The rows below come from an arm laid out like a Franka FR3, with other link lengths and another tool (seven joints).
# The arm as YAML. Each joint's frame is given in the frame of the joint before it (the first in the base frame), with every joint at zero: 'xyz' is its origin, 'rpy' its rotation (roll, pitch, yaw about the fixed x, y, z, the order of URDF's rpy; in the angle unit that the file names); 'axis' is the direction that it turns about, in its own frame. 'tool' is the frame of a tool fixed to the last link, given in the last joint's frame.
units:
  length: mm
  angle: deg
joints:
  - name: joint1
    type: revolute
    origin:
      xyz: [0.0, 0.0, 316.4]
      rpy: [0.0, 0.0, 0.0]
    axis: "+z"
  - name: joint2
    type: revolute
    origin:
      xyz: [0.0, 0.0, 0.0]
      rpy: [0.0, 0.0, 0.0]
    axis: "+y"
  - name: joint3
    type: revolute
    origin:
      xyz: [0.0, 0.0, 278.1]
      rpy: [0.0, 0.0, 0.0]
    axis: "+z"
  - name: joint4
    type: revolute
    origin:
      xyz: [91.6, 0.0, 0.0]
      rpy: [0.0, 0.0, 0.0]
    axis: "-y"
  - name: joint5
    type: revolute
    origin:
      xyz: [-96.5, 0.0, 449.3]
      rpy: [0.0, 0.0, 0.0]
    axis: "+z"
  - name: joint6
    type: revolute
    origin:
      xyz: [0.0, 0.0, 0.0]
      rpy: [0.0, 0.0, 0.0]
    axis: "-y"
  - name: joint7
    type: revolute
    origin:
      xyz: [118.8, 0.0, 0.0]
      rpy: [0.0, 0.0, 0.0]
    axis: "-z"
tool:
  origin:
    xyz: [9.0, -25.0, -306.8]
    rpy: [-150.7, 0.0, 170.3]
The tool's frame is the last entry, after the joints.
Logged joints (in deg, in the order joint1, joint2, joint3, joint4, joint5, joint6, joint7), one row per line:
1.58, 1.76, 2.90, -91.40, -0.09, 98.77, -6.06
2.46, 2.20, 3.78, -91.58, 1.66, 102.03, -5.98
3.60, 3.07, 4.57, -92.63, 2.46, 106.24, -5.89
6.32, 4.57, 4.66, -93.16, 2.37, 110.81, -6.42
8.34, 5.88, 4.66, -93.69, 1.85, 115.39, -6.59
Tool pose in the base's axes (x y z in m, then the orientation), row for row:
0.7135, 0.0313, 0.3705, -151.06, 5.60, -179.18
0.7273, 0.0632, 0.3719, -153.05, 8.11, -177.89
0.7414, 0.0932, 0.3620, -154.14, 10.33, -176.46
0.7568, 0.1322, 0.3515, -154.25, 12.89, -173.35
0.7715, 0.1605, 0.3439, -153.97, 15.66, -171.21
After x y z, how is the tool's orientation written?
As angles about the fixed x, y, z axes (roll, pitch, yaw), in degrees.
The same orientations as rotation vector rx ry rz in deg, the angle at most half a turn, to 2 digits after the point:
0.92, 168.85, -43.51
-0.24, 166.95, -39.77
-1.67, 164.95, -37.39
-5.22, 161.96, -35.90
-7.14, 158.85, -34.95

